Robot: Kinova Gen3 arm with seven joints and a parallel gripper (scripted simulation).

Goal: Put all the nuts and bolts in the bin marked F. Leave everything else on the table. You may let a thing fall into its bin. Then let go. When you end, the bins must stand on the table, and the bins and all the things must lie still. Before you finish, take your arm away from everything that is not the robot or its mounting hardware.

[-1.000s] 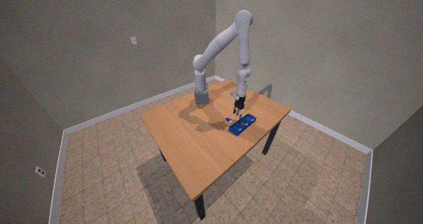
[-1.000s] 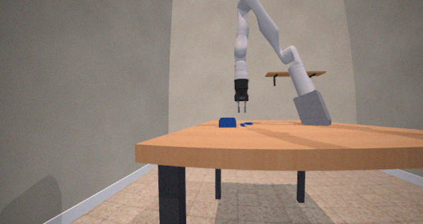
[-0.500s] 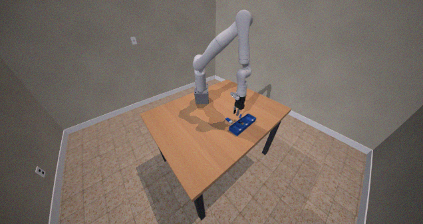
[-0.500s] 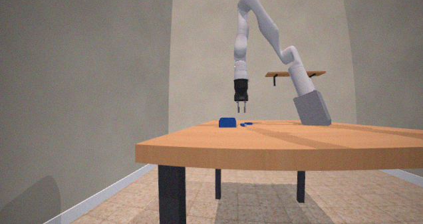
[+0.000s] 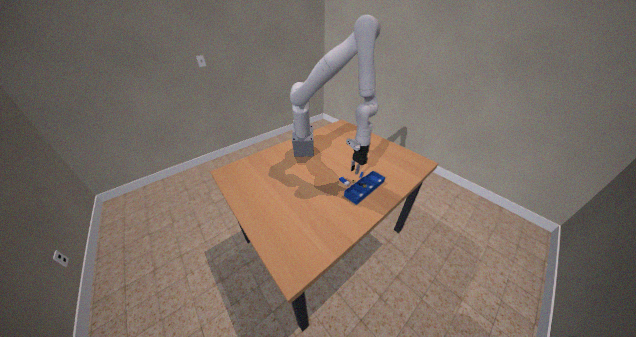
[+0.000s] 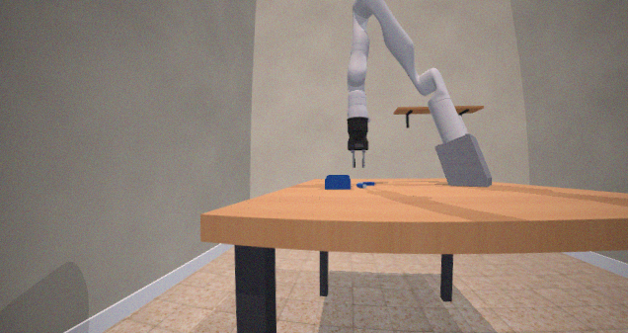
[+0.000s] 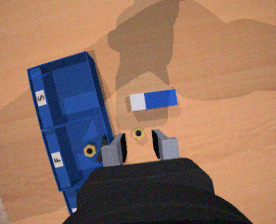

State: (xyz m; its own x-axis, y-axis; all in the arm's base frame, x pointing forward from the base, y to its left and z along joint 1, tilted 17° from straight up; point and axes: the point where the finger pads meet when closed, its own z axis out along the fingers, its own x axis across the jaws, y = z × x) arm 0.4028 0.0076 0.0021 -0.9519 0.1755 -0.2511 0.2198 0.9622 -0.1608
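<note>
The black bolt lies 7 cm below my hand and 5 cm ahead of it. From my hand the other things lie so: blue two-compartment bin: 8 cm ahead, 7 cm below.
</note>
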